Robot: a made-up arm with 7 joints. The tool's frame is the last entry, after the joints. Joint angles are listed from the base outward. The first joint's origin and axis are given. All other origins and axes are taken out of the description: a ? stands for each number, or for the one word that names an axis. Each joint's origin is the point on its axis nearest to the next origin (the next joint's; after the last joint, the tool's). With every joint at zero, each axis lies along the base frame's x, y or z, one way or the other. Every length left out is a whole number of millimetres.
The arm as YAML. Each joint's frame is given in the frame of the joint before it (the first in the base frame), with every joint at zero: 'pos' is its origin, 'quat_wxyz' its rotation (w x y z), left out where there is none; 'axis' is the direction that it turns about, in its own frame. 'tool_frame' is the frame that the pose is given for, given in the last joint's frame.
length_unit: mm
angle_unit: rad
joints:
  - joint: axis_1
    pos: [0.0, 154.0, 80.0]
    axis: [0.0, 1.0, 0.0]
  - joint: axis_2
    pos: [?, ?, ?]
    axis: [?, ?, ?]
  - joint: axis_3
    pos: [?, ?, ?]
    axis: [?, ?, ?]
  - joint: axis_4
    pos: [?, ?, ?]
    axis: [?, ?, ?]
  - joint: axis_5
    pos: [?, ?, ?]
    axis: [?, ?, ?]
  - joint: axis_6
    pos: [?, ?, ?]
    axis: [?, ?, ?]
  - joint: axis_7
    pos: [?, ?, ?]
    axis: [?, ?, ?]
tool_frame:
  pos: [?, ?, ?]
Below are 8 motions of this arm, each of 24 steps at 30 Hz.
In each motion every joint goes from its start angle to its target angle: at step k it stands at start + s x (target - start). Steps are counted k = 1, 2, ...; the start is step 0. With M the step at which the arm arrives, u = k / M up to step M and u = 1 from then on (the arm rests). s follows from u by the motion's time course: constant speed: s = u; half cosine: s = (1 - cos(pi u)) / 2; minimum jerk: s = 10 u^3 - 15 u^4 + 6 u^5.
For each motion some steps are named. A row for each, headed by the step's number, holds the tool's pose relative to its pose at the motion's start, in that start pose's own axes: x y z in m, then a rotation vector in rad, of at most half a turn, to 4 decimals.
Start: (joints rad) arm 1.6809 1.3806 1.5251 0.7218 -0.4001 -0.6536 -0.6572
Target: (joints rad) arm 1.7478 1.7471 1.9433 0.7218 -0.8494 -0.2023 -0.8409
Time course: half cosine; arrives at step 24
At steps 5, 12, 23, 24:
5: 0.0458 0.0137 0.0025 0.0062 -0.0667 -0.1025
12: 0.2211 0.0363 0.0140 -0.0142 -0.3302 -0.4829
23: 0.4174 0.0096 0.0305 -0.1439 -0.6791 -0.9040
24: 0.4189 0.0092 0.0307 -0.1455 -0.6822 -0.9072

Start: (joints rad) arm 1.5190 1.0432 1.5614 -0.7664 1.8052 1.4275 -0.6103
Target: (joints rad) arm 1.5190 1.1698 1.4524 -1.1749 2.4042 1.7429 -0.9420
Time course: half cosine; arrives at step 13
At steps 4, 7, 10, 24:
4: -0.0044 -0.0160 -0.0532 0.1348 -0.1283 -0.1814
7: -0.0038 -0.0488 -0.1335 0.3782 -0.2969 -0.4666
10: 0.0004 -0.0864 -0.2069 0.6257 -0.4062 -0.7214
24: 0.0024 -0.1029 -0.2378 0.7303 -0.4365 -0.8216

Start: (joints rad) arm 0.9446 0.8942 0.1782 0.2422 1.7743 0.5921 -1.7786
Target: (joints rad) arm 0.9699 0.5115 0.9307 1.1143 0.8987 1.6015 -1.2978
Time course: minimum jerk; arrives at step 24
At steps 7, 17, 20, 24:
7: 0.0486 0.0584 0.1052 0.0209 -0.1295 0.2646
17: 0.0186 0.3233 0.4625 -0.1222 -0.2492 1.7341
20: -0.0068 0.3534 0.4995 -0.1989 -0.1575 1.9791
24: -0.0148 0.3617 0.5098 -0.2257 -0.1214 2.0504

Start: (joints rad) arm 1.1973 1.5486 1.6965 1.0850 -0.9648 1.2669 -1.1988
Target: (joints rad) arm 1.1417 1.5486 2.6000 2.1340 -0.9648 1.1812 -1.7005
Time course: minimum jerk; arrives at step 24
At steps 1, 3, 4, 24:
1: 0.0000 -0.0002 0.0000 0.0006 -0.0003 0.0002
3: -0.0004 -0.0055 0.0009 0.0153 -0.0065 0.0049
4: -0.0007 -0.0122 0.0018 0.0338 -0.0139 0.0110
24: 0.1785 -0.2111 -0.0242 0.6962 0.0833 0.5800

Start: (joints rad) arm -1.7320 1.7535 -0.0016 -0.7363 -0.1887 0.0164 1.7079
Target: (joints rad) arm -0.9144 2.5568 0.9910 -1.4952 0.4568 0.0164 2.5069
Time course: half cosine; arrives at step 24
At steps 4, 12, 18, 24:
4: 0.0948 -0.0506 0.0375 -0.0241 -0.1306 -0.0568
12: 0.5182 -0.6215 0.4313 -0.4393 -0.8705 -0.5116
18: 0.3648 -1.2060 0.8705 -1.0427 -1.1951 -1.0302
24: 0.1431 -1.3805 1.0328 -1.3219 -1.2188 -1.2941

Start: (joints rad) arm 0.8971 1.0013 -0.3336 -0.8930 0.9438 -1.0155 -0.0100
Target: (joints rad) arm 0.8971 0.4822 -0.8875 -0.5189 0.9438 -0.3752 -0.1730
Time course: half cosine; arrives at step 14
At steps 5, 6, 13, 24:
5: 0.0987 -0.1351 -0.0572 -0.1390 -0.1452 -0.1965
6: 0.1334 -0.1853 -0.0707 -0.1879 -0.2010 -0.2673
13: 0.3107 -0.4462 -0.0784 -0.4294 -0.5297 -0.6432
24: 0.3141 -0.4510 -0.0774 -0.4338 -0.5368 -0.6507

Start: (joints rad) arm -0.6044 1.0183 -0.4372 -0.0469 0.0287 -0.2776 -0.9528
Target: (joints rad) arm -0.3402 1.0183 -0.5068 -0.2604 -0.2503 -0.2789 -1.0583
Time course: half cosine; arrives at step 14
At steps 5, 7, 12, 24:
5: 0.0009 0.0492 0.0597 -0.0638 0.0176 -0.1579
7: 0.0059 0.0857 0.1055 -0.1205 0.0321 -0.2755
12: 0.0270 0.1581 0.2006 -0.2592 0.0642 -0.5081
24: 0.0301 0.1658 0.2110 -0.2761 0.0679 -0.5325

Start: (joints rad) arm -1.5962 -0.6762 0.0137 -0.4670 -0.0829 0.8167 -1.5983
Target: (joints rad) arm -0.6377 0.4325 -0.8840 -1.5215 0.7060 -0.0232 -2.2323
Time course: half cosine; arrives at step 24
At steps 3, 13, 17, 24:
3: 0.0151 0.0201 0.0372 -0.1091 0.0129 -0.0599
13: 0.2135 0.4454 0.3983 -1.5118 -0.4155 -0.6432
17: 0.2593 0.7213 0.4325 -1.9234 -0.9458 -0.7319
24: 0.2661 0.9510 0.3778 -2.0846 -1.4691 -0.7082

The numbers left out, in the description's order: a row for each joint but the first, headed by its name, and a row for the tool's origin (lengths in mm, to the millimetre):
axis_2: xyz -136.0 0.0 -2.0, axis 1.0 0.0 0.0
axis_3: xyz 0.0 726.0 84.0, axis 0.0 -1.0 0.0
axis_4: xyz 15.0 0.0 -74.0, axis 0.0 0.0 1.0
axis_5: xyz -332.0 226.0 0.0, axis 1.0 0.0 0.0
axis_6: xyz 0.0 -177.0 -94.0, axis 0.0 -1.0 0.0
axis_7: xyz -103.0 0.0 -58.0, axis 0.0 0.0 1.0
tool: xyz -12.0 226.0 0.0

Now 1 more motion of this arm.
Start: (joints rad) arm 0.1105 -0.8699 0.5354 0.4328 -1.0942 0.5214 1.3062
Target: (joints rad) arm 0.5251 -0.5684 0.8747 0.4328 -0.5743 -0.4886 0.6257
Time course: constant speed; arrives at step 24
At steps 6, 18, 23, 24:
6: 0.0207 0.0069 0.0787 0.2548 -0.1077 -0.2881
18: -0.0207 -0.1010 0.2299 0.8652 -0.2639 -0.6732
23: -0.0714 -0.1760 0.2673 1.1433 -0.2892 -0.7394
24: -0.0832 -0.1921 0.2721 1.1991 -0.2907 -0.7451

